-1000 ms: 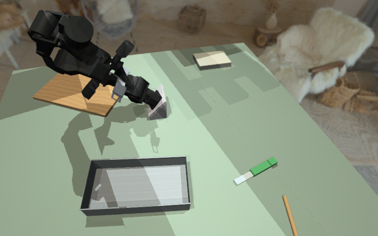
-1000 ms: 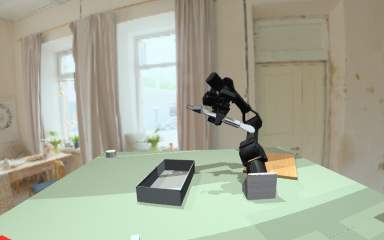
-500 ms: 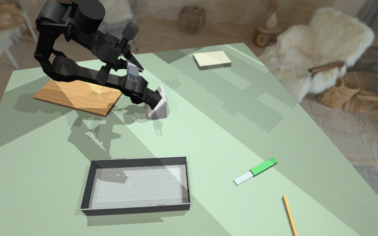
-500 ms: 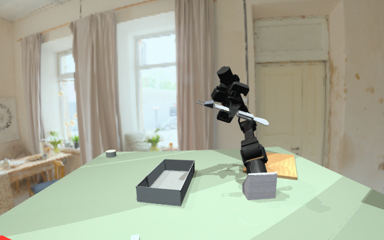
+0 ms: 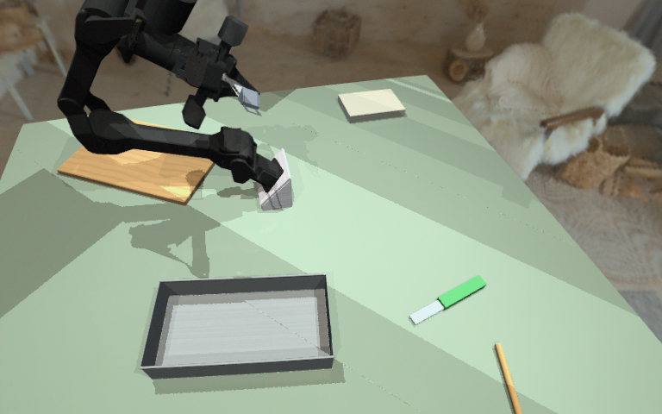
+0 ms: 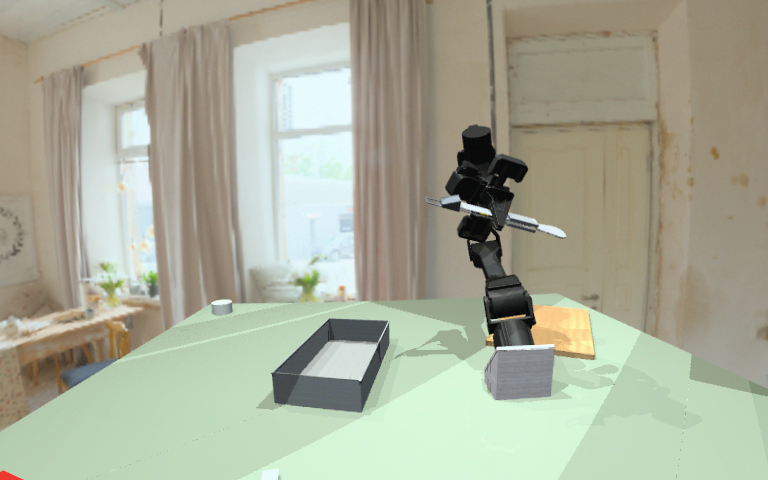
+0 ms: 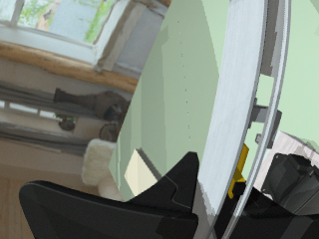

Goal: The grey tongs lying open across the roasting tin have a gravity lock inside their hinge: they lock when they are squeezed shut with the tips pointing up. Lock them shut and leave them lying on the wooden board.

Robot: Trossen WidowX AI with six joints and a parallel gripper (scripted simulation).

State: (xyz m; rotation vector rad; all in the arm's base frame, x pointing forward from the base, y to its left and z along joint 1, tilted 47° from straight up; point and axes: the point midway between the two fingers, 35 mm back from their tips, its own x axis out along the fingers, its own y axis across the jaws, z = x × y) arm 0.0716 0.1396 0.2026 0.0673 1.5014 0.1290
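Right now my gripper tip is 27 cm past the wooden board, 25 cm to the left of it and 28 cm above it. From my gripper tip the other things lie so: yellow lock piece (1 cm ahead, 3 cm to the right, 3 cm above); dark roasting tin (28 cm ahead, 13 cm to the right, 26 cm below); cream block (28 cm behind, 42 cm to the left, 28 cm below).
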